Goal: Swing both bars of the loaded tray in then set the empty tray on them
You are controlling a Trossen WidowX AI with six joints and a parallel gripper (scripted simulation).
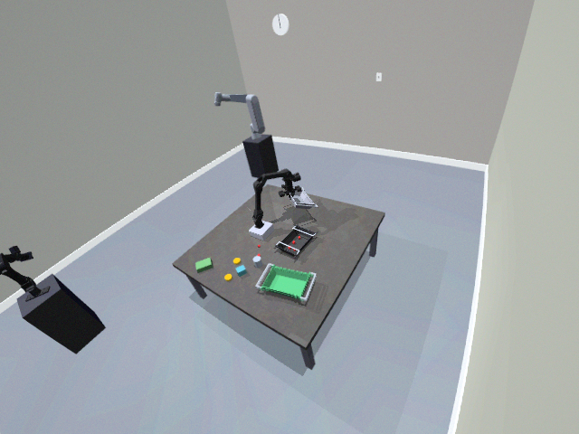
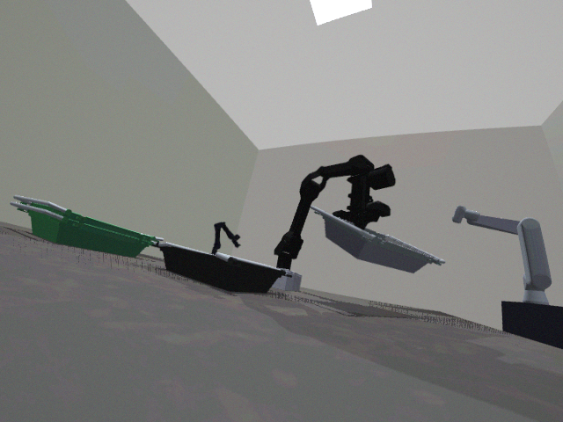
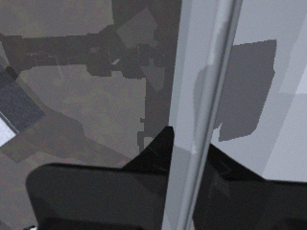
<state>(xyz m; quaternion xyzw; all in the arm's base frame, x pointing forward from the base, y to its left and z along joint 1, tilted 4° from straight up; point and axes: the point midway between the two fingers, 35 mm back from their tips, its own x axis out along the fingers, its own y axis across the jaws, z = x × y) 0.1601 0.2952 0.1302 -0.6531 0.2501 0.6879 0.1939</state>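
The grey tray lies 7 cm to the left of my gripper tip and 5 cm ahead of it. The rest, counted from my gripper tip: red block: 44 cm to the right, 18 cm below, 5 cm behind; cyan cube: 71 cm to the right, 16 cm below, 1 cm ahead; grey cylinder: 59 cm to the right, 15 cm below, 8 cm ahead.
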